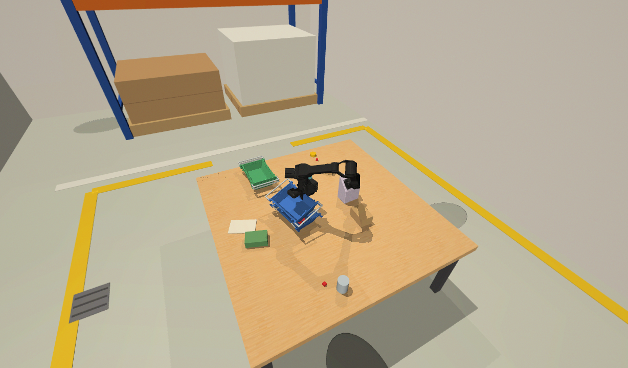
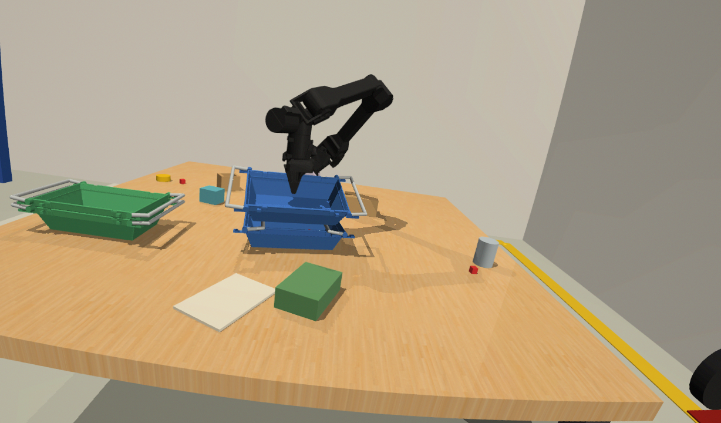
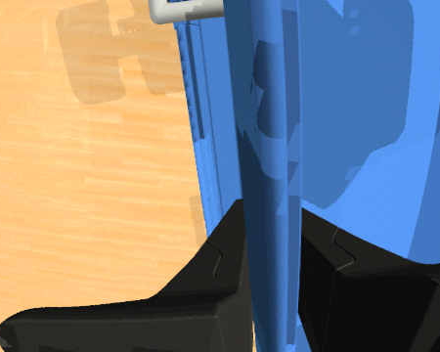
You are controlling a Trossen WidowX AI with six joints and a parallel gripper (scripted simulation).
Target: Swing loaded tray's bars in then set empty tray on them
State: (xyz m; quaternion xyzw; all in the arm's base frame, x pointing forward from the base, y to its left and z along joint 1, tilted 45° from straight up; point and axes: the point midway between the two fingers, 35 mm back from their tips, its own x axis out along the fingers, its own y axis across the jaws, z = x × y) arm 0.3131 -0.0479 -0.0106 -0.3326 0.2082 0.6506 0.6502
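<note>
The blue tray is 70 mm ahead of my gripper tip, 10 mm to the left of it and 10 mm above it. Also, from my gripper tip: cream sheet: 360 mm ahead, 80 mm to the right, 110 mm below; teal cube: 200 mm behind, 270 mm to the right, 90 mm below; green block: 330 mm ahead, 60 mm to the left, 90 mm below.
</note>
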